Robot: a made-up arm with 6 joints.
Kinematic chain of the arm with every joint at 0, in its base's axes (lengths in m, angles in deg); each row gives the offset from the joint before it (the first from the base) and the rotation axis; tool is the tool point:
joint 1: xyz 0 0 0.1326 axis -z
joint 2: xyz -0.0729 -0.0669 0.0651 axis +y
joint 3: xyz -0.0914 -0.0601 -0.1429 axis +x
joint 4: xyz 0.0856 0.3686 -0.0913 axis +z
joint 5: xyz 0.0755 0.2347 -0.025 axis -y
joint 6: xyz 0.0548 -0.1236 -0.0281 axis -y
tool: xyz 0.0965 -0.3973 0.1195
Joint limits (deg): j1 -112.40..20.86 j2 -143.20..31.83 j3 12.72..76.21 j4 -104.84..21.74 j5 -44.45..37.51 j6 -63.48..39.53
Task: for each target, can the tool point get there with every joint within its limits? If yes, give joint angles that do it. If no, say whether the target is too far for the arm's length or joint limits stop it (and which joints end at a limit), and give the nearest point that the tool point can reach.
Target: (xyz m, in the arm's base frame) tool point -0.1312 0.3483 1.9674
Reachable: no: too far | nearest point -0.0498 0.1322 0.6773 | short by 1.311 m
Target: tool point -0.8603 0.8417 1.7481
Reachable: no: too far | nearest point -0.1596 0.1562 0.6361 | short by 1.482 m
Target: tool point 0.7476 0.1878 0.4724
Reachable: no: joint limits stop it (at a limit: joint 2, joint 3, joint 4, joint 5, joint 6) | nearest point 0.4497 0.1130 0.3050 | short by 0.350 m
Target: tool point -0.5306 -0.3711 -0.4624
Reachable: no: joint limits stop it (at a limit: joint 3, joint 4, joint 5, joint 6) | nearest point -0.3489 -0.2440 -0.2032 | short by 0.341 m
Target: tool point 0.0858 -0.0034 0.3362
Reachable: yes | joints -8.07 -97.69 67.75 -21.49 -38.25 8.98
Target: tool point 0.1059 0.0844 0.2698
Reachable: yes | joints -32.38 -93.89 71.41 -34.14 -19.87 -29.29
